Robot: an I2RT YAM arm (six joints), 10 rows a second.
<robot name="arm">
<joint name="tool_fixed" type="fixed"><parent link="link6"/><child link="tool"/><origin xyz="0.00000 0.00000 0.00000" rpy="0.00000 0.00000 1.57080"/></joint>
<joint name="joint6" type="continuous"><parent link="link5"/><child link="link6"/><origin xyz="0.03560 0.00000 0.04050" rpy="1.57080 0.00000 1.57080"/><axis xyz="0 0 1"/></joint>
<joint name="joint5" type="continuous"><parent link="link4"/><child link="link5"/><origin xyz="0.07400 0.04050 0.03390" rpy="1.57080 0.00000 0.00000"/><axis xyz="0 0 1"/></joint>
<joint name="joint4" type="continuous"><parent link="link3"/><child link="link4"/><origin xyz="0.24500 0.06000 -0.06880"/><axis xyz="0 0 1"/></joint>
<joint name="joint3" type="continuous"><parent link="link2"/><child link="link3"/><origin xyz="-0.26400 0.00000 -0.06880" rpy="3.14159 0.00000 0.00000"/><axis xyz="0 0 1"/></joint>
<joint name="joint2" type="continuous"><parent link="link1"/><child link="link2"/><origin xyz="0.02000 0.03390 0.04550" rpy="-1.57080 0.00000 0.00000"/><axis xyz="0 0 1"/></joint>
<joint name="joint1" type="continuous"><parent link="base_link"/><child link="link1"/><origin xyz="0.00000 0.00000 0.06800"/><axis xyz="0 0 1"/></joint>
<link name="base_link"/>
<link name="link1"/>
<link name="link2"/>
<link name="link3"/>
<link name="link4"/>
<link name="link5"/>
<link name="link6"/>
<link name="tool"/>
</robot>
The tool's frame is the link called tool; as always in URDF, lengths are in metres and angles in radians. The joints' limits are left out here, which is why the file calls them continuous.
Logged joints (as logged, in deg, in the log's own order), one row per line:
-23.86, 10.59, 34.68, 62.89, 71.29, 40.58
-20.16, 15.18, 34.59, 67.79, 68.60, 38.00
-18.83, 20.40, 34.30, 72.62, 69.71, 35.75
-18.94, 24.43, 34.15, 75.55, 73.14, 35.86
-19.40, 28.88, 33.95, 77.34, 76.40, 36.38
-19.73, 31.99, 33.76, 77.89, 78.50, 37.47
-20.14, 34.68, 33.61, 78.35, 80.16, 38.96
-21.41, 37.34, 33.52, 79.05, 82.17, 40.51
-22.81, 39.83, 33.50, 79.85, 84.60, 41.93
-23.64, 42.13, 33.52, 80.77, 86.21, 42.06
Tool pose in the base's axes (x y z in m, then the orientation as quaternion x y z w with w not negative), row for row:
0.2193, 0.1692, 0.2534, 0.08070, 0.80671, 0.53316, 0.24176
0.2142, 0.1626, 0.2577, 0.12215, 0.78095, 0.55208, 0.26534
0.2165, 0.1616, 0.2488, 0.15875, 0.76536, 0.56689, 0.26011
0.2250, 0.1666, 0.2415, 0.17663, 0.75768, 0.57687, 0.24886
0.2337, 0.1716, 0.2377, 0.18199, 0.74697, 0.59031, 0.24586
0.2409, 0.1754, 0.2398, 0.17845, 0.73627, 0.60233, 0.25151
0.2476, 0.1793, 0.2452, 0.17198, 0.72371, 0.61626, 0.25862
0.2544, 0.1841, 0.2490, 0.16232, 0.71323, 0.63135, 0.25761
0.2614, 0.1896, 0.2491, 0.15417, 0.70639, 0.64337, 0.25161
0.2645, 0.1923, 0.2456, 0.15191, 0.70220, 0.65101, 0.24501
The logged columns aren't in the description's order. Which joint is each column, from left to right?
Columns, left to right: joint5, joint4, joint1, joint6, joint2, joint3.
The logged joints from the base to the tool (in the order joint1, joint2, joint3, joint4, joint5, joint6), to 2 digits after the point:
34.68, 71.29, 40.58, 10.59, -23.86, 62.89
34.59, 68.60, 38.00, 15.18, -20.16, 67.79
34.30, 69.71, 35.75, 20.40, -18.83, 72.62
34.15, 73.14, 35.86, 24.43, -18.94, 75.55
33.95, 76.40, 36.38, 28.88, -19.40, 77.34
33.76, 78.50, 37.47, 31.99, -19.73, 77.89
33.61, 80.16, 38.96, 34.68, -20.14, 78.35
33.52, 82.17, 40.51, 37.34, -21.41, 79.05
33.50, 84.60, 41.93, 39.83, -22.81, 79.85
33.52, 86.21, 42.06, 42.13, -23.64, 80.77

